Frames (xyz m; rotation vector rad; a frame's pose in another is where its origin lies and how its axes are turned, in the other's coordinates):
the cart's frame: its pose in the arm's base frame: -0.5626 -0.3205 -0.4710 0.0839 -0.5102 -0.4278
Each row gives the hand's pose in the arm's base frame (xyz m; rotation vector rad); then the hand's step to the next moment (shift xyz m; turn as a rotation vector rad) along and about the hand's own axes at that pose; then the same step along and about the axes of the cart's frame.
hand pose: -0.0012 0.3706 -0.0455 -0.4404 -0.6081 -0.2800
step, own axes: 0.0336 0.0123 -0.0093 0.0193 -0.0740 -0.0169
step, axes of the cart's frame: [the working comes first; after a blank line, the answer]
step, axes of the arm's base frame: 0.0356 0.0021 0.0096 -0.0045 -0.0749 0.0225

0.0315 0.0171 -0.0090 0.0379 -0.0656 0.0198
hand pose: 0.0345 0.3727 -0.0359 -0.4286 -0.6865 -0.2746
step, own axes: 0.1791 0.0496 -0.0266 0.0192 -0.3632 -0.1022
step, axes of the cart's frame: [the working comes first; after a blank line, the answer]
step, axes of the arm's base frame: 0.1666 0.0125 0.0857 -0.0678 -0.3687 0.0472

0.1648 0.0896 -0.0067 0.1219 -0.3518 0.0642
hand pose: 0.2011 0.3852 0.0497 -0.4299 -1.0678 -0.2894
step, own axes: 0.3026 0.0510 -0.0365 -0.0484 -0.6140 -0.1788
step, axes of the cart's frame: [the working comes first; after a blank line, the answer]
step, axes of the arm's base frame: 0.1885 0.0209 0.2440 -0.1468 -0.6243 0.0053

0.2507 0.1345 0.1208 0.1473 -0.6213 0.0595
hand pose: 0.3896 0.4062 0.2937 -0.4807 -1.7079 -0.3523
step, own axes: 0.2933 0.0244 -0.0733 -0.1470 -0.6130 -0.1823
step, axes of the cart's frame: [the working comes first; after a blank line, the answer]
step, axes of the arm's base frame: 0.0312 0.0210 0.3010 -0.1287 -0.6370 -0.0908

0.1529 0.0858 0.2475 0.1231 -0.6437 -0.0335
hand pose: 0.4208 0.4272 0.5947 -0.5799 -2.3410 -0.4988
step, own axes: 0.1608 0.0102 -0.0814 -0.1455 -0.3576 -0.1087
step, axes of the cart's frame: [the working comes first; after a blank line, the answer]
step, axes of the arm's base frame: -0.0623 0.0121 0.1690 -0.0333 -0.3890 -0.0921

0.0230 0.0185 0.1781 0.0941 -0.3827 -0.0746
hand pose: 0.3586 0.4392 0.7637 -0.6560 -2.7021 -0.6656
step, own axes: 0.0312 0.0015 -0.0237 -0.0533 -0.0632 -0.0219
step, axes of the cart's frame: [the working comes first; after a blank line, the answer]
step, axes of the arm's base frame: -0.0222 0.0007 0.0323 0.0182 -0.0800 -0.0241

-0.0031 -0.0018 0.0390 0.0367 -0.0703 -0.0321
